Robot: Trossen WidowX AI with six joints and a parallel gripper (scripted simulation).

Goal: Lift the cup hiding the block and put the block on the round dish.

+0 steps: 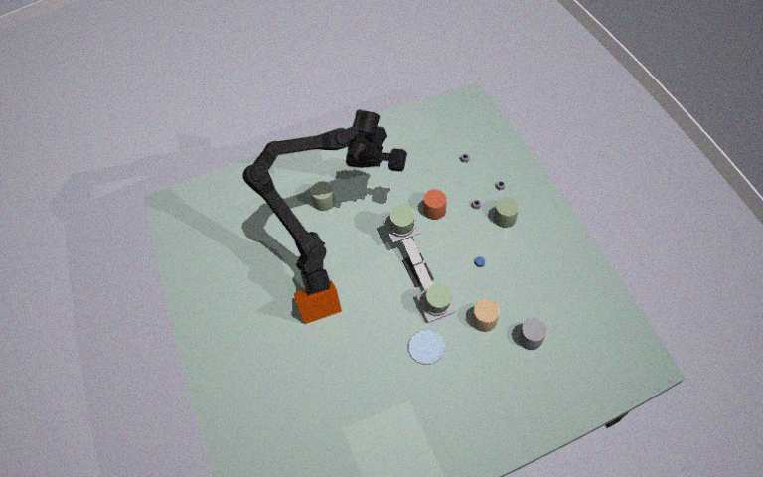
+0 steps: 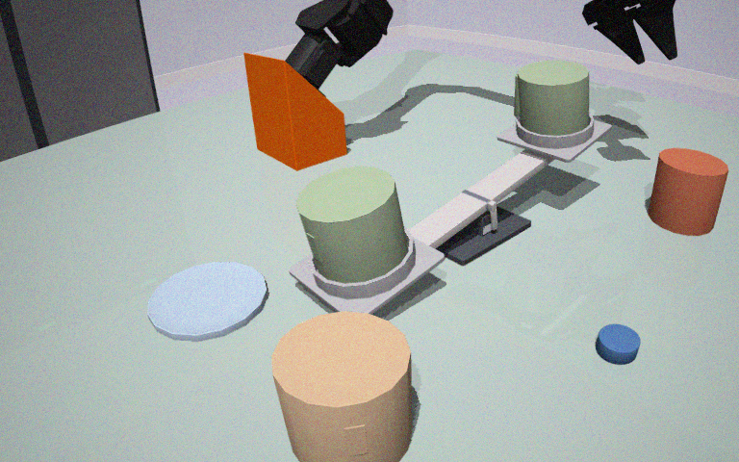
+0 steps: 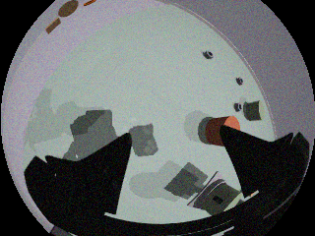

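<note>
Now: the grey block 440 mm to the right of my gripper tip and 90 mm below it. The rest, counted from my gripper tip: orange cylinder (120 mm ahead, 100 mm to the right, 90 mm below); tan cylinder (530 mm to the right, 130 mm ahead, 90 mm below); blue disc (340 mm to the right, 180 mm ahead, 130 mm below).
</note>
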